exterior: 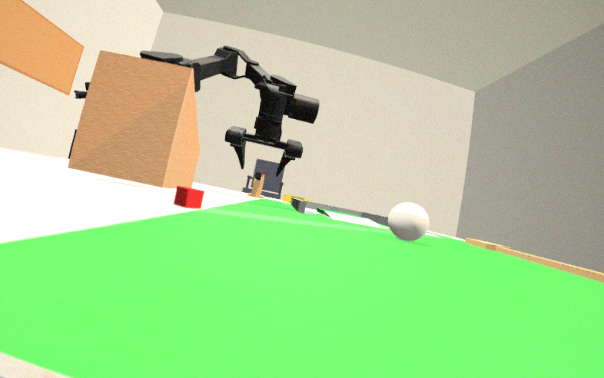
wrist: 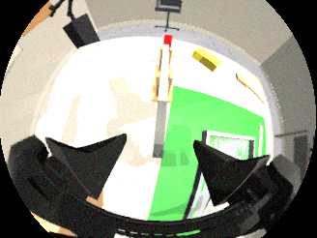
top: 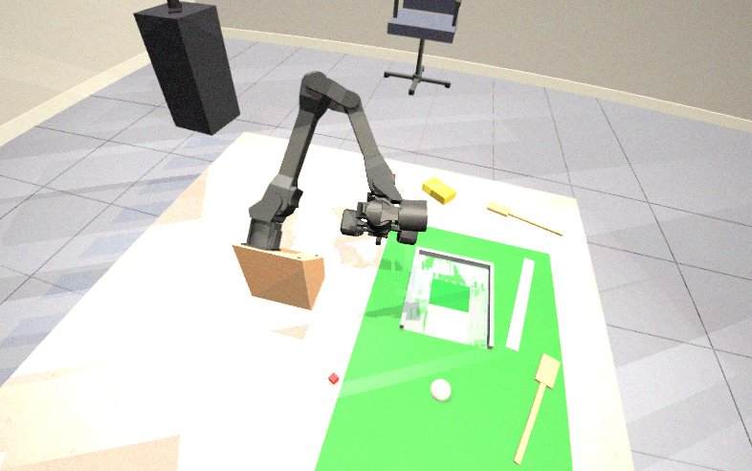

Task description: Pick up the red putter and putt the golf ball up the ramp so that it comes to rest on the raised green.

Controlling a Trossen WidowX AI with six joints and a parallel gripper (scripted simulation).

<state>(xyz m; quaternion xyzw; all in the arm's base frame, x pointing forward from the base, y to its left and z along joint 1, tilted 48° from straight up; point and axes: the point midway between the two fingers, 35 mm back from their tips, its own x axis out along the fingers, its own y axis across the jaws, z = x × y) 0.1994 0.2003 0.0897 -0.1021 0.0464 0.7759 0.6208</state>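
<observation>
Now: gripper tip 3 cm past the red putter, 13 cm to the right of it and 1 cm above it. Round my gripper tip: yellow block (10 cm ahead, 32 cm to the left, 6 cm below); white golf ball (25 cm ahead, 32 cm to the right, 5 cm below); green mat (27 cm ahead, 20 cm to the right, 7 cm below).
</observation>
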